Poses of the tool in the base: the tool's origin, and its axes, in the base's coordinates. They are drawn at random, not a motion.
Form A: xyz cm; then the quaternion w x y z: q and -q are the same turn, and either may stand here.
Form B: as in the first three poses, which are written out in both.
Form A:
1: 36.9 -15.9 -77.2 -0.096 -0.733 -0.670 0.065
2: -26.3 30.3 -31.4 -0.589 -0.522 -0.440 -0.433
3: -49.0 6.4 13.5 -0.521 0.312 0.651 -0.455
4: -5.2 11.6 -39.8 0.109 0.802 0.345 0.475
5: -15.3 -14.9 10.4 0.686 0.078 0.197 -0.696
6: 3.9 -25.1 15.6 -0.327 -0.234 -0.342 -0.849
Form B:
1: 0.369 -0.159 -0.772 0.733 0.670 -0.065 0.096
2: -0.263 0.303 -0.314 0.522 0.440 0.433 0.589
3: -0.490 0.064 0.135 -0.312 -0.651 0.455 0.521
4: -0.052 0.116 -0.398 0.802 0.345 0.475 0.109
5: -0.153 -0.149 0.104 0.078 0.197 -0.696 0.686
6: 0.039 -0.251 0.156 0.234 0.342 0.849 0.327
